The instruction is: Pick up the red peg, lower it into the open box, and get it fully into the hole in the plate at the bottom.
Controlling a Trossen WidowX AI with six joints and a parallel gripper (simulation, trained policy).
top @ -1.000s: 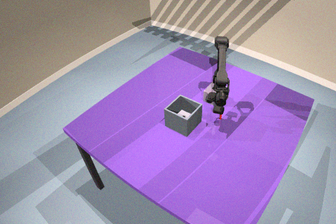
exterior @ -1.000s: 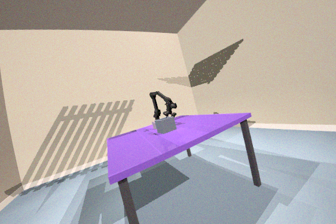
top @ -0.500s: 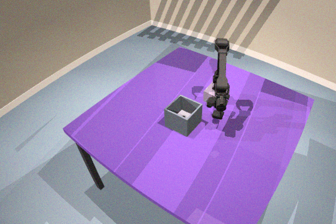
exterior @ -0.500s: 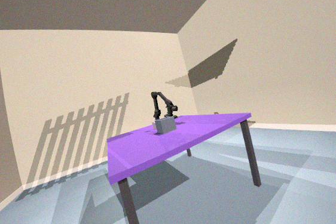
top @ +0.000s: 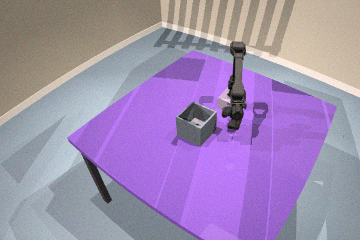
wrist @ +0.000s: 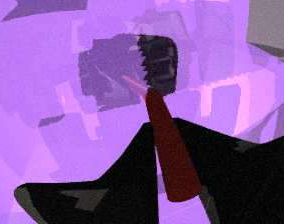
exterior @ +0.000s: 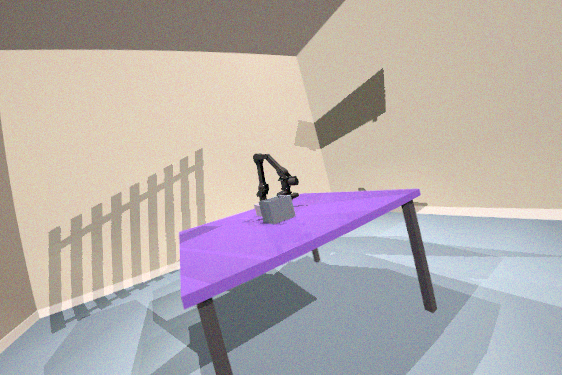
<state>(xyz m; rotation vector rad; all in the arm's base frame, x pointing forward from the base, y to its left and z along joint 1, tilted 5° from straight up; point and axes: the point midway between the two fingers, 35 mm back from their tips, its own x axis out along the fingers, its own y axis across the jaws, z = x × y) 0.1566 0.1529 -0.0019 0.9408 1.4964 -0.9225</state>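
My gripper tip is 180 mm short of the plate, 150 mm to the left of it and 10 mm below it. Round my gripper tip: red peg 10 mm above.
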